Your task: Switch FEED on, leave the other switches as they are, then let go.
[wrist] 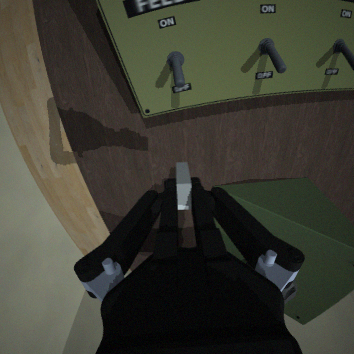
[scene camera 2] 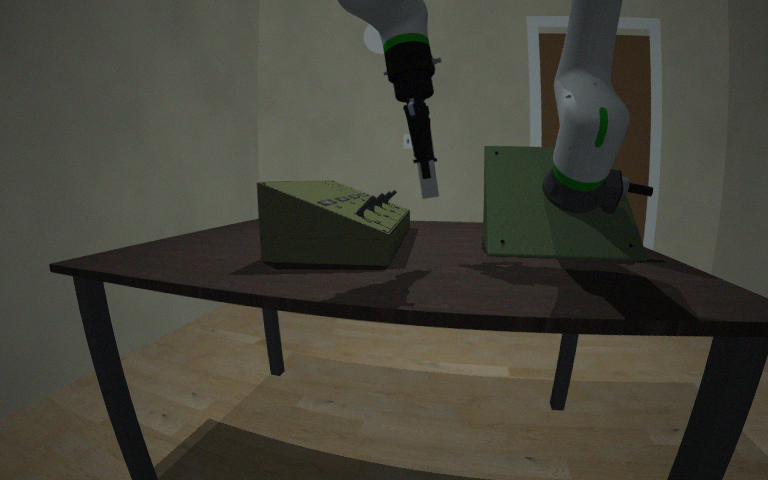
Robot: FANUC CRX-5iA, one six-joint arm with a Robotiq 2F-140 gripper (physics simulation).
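Places are measured from the arm's base along level axes (x back, y right, z up), in millimetres.
Where they show: gripper, fingertip midpoint: (wrist: 181, 171) (scene camera 2: 430, 197); arm's base at its link origin: (scene camera 2: 572, 189).
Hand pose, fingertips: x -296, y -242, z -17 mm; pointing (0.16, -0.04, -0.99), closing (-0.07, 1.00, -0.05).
Each offset is from my fingertips to the top centre of the thing. "pt": to the spot under its first point. Level surfaces: height alone.
The olive-green switch box (scene camera 2: 322, 232) (wrist: 220, 45) stands on the table with a sloped panel. The FEED switch @[dy -10, dx -129, dz +4 mm] (wrist: 177, 70) is at the panel's left end in the wrist view, and its lever tilts down to the OFF label. Two more switches (wrist: 274, 56) (wrist: 344, 52) beside it also lean toward OFF. The FEED label @[pt dy -28, dx -204, dz -12 mm] (wrist: 162, 4) is partly cut off. My gripper (scene camera 2: 430, 195) (wrist: 181, 171) is shut and empty. It is in the air off the panel's low edge, above the lever tips and apart from them.
A dark brown table @[dz -123 mm] (scene camera 2: 215, 257) (wrist: 200, 140) carries the box. A green slanted block (scene camera 2: 518, 203) (wrist: 300, 225) stands on the right in the scene view, with the robot's arm (scene camera 2: 589, 124) in front of it. The gripper's shadow falls on the table and floor at the left in the wrist view.
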